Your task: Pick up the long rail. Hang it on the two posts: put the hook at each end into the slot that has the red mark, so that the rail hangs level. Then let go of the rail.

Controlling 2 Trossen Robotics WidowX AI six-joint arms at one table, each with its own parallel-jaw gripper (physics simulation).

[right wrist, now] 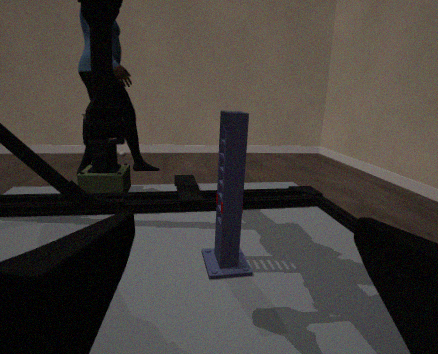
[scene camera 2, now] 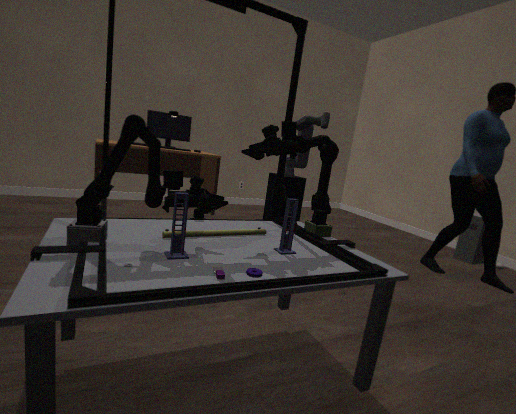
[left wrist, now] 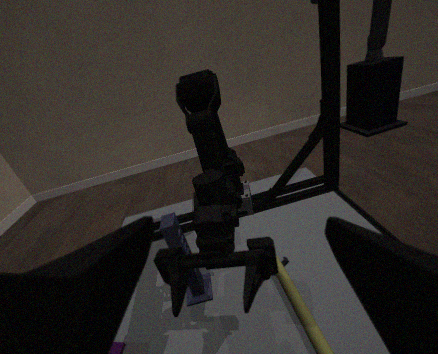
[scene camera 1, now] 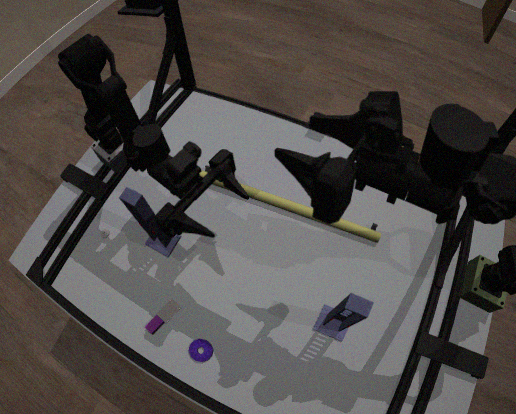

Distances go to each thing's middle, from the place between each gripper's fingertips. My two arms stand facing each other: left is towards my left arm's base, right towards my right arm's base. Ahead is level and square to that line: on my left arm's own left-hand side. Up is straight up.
Labels:
I see my left gripper 37 cm above the long yellow rail [scene camera 1: 302, 210], 9 cm past it and 3 cm to the left of it.
I see my right gripper 170 mm above the long yellow rail, 150 mm past it and 50 mm to the right of it.

